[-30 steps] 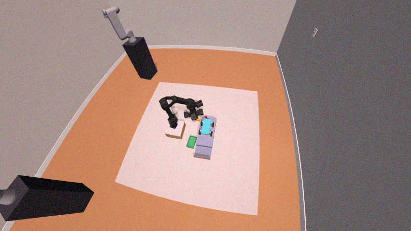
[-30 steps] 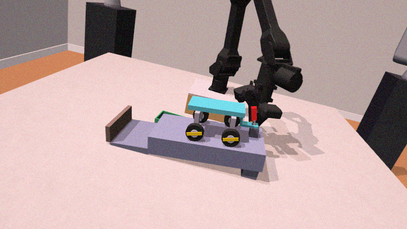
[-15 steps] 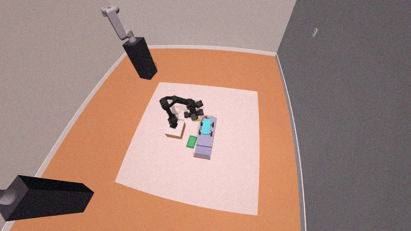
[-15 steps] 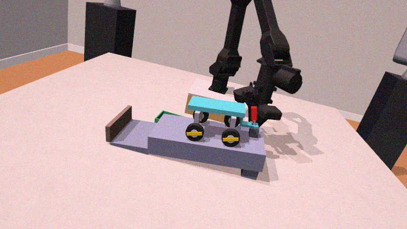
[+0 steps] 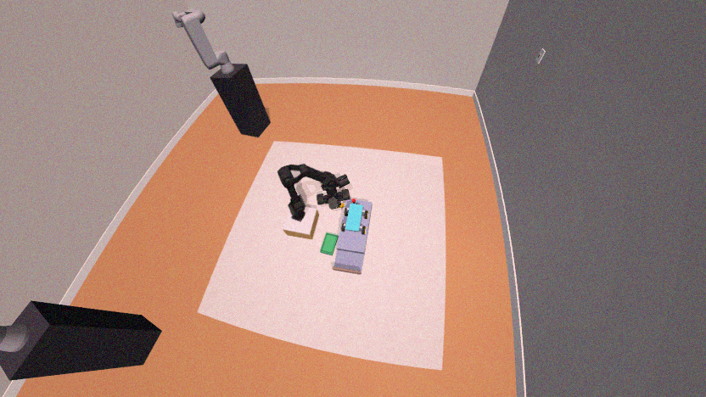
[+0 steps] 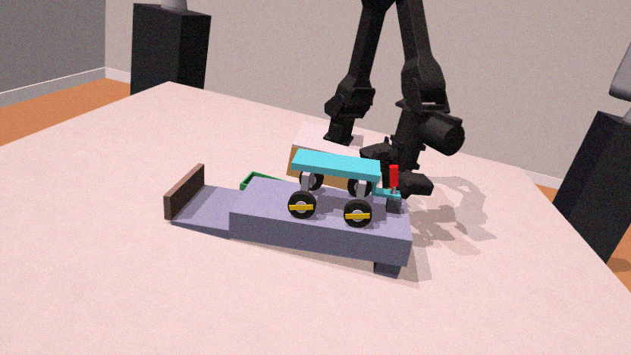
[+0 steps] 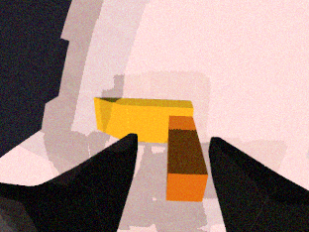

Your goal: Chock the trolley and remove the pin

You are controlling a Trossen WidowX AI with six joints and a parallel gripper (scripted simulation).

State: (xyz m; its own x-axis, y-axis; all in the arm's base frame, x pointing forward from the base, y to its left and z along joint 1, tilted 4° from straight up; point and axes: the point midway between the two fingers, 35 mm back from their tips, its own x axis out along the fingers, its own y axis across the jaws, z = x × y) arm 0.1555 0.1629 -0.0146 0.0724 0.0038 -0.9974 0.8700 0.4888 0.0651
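Now: gripper tip 24 cm to the left of the green tray, 6 cm short of it and 4 cm above it. Also, from my gripper tip: red-headed stop pin: 13 cm ahead, 10 cm above; then lilac ramp: 17 cm ahead, 10 cm to the right, 1 cm above; then yellow chock: 2 cm ahead, 1 cm to the left, 1 cm below.
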